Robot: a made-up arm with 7 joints.
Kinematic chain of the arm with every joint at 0, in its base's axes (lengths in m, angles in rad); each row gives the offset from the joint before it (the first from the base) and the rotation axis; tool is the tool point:
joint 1: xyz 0 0 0.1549 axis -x
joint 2: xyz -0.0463 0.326 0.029 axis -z
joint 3: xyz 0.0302 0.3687 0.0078 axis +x
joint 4: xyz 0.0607 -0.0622 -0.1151 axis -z
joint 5: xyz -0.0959 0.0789 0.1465 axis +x
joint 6: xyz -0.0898 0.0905 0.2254 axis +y
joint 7: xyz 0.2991 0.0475 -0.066 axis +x
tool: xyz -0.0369 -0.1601 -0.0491
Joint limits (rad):
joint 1: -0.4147..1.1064
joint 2: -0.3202..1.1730
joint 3: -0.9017..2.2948
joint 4: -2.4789..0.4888
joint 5: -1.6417..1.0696
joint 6: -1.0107..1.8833
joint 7: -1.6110..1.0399
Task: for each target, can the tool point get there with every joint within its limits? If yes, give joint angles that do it. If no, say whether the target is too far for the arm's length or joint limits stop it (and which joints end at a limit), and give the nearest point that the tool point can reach.
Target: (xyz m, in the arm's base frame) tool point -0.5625 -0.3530 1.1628
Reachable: no: joint limits stop it (at a limit: joint 1, joint 2, joint 3, joint 6, joint 7) | nearest point -0.3074 0.1286 0.8283 | short by 0.639 m
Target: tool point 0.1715 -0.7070 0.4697
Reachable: no: joint limits stop it (at a limit: joint 1, joint 2, joint 4, joint 5, joint 6, joint 7) | nearest point 0.1743 -0.1815 0.4766 | short by 0.526 m
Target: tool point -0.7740 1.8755 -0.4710
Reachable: no: too far | nearest point -0.3534 1.1276 -0.2214 | short by 0.894 m
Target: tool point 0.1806 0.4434 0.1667
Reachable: yes | joints 0.1871 0.7982 1.4833 -0.5899 0.0133 0.6609 -1.0642
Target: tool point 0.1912 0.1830 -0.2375
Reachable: yes | joints 0.9241 0.7134 0.8749 -2.1750 -1.1627 1.3805 -0.8338
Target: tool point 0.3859 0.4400 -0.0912
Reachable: yes | joints 0.6379 0.9904 -0.3413 -0.1211 -1.4181 0.6934 -0.7134
